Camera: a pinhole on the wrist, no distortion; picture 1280 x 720 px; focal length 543.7 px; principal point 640.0 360.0 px. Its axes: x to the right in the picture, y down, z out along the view. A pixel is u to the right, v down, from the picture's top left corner.
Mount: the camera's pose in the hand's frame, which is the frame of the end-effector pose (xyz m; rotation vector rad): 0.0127 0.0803 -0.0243 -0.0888 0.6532 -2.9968
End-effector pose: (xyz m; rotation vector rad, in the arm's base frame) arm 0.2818 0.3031 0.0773 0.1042 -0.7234 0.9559
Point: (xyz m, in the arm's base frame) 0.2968 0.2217 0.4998
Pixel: 451.5 444.8
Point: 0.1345 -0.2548 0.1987
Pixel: 1130.2 473.4
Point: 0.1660 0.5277 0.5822
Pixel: 52.7 119.8
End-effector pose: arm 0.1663 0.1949 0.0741 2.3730 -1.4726 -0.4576
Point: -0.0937 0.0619 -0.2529
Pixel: 614.6 41.5
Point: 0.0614 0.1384 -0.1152
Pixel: 640.9 239.7
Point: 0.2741 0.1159 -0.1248
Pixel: 422.8 656.1
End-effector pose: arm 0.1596 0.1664 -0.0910 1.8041 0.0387 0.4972
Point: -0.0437 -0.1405 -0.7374
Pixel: 1206.5 684.4
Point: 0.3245 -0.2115 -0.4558
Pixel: 760.7 449.8
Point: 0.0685 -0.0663 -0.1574
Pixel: 1149.2 216.9
